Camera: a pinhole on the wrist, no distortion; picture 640 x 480 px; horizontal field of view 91.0 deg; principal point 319.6 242.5 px. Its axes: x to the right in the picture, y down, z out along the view. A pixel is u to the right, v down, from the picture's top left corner.
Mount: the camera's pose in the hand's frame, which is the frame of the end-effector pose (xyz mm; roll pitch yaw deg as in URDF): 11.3 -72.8 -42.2 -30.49 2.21 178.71
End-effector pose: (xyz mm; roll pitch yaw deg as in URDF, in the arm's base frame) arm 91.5 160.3 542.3 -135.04 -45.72 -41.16
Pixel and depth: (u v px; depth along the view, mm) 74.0 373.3 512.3
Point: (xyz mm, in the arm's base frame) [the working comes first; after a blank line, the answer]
In the camera's frame: -400.1 213.1 512.3

599.4 497.2 927.9
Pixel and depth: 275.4 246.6 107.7
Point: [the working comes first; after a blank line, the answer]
In the camera's frame: -15.1 1.4 107.7

156.5 272.0 596.5
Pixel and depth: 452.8 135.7 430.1
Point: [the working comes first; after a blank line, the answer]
In the camera's frame: 182.2 -146.1 430.1

339.8 465.1 290.3
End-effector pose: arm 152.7 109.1 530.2 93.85 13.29 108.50
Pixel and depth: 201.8 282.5 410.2
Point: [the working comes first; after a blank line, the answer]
In the camera's frame: -153.7 52.2 410.2

386.7 253.5 158.1
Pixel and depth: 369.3 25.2 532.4
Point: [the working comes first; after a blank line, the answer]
In the camera's frame: 84.1 -367.9 532.4

752.9 195.4 490.4
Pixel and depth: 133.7 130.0 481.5
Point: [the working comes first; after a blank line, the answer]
In the camera's frame: -284.6 -172.3 481.5

517.3 462.5 266.9
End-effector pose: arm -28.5 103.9 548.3 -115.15 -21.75 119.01
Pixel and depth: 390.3 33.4 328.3
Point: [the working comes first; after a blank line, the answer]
In the camera's frame: 73.8 -218.3 328.3

-306.4 -88.3 423.6
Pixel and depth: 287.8 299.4 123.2
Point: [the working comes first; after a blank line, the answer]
In the camera's frame: -12.5 22.3 123.2

-115.1 25.5 664.2
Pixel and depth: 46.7 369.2 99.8
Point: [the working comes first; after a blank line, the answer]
In the camera's frame: -86.6 40.2 99.8

-127.2 91.8 706.9
